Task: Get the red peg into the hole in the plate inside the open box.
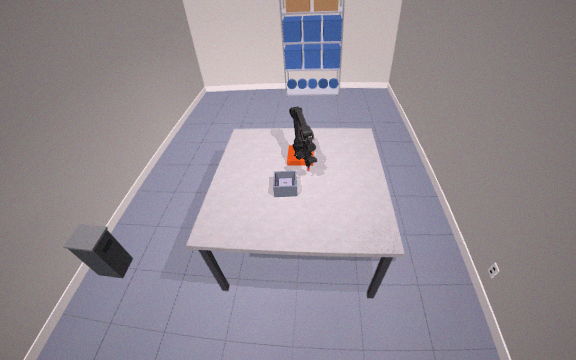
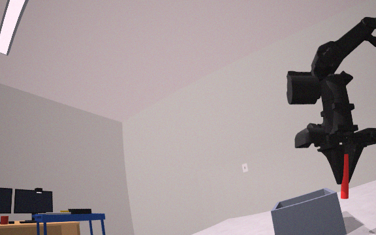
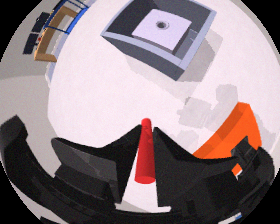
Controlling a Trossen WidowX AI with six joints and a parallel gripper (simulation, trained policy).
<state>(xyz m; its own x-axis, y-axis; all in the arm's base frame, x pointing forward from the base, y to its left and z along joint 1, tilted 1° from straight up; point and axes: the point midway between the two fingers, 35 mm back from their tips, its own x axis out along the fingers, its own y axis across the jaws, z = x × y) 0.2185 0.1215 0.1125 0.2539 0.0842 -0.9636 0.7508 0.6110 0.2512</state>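
Now: the plate 12 cm ahead of my gripper tip, 13 cm to the right of it and 7 cm below it. From my gripper tip the other things lie so: red peg 1 cm behind, 1 cm above; then grey box 12 cm ahead, 13 cm to the right, 9 cm below.
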